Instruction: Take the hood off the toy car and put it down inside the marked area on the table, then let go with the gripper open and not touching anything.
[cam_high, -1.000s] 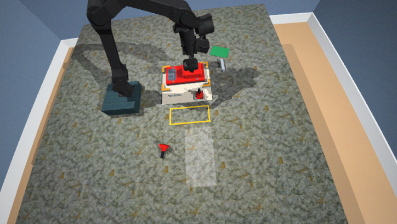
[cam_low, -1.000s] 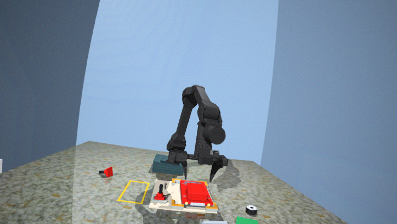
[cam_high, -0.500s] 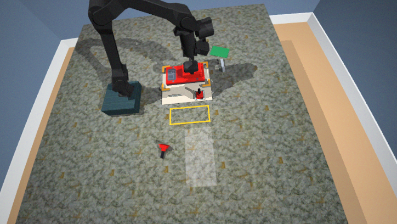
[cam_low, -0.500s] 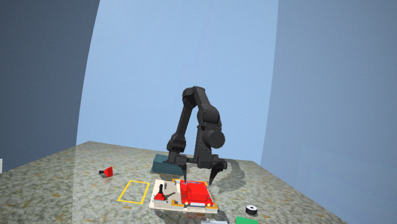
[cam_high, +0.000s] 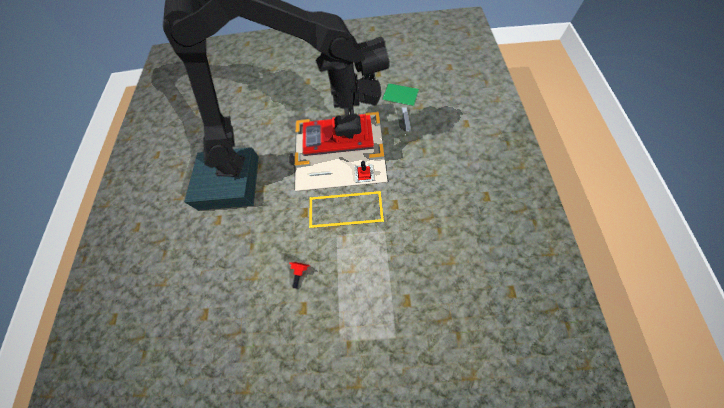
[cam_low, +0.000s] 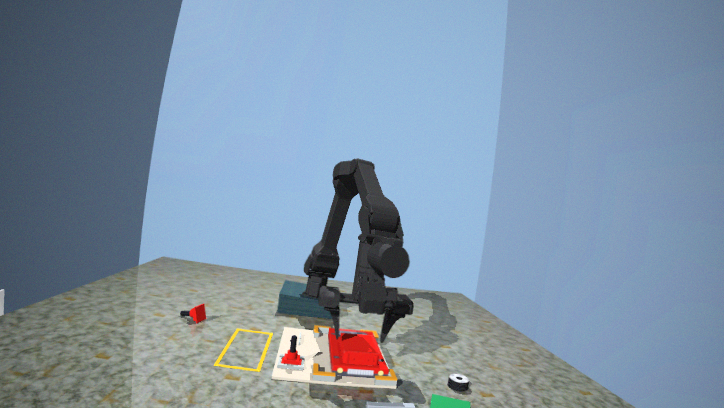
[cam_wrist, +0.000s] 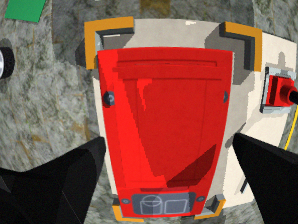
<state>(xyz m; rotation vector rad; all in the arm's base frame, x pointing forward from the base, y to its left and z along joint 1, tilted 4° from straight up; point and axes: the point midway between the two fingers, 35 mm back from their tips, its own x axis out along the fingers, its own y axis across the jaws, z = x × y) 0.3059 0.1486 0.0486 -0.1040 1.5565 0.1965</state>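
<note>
Right now the red hood is 10 mm below my gripper tip. From my gripper tip the other things lie so: black wheel (30 mm ahead, 210 mm to the left, 50 mm below); then grey bar (150 mm ahead, 70 mm to the left, 50 mm below); then green block (130 mm ahead, 170 mm to the left, 50 mm below).
</note>
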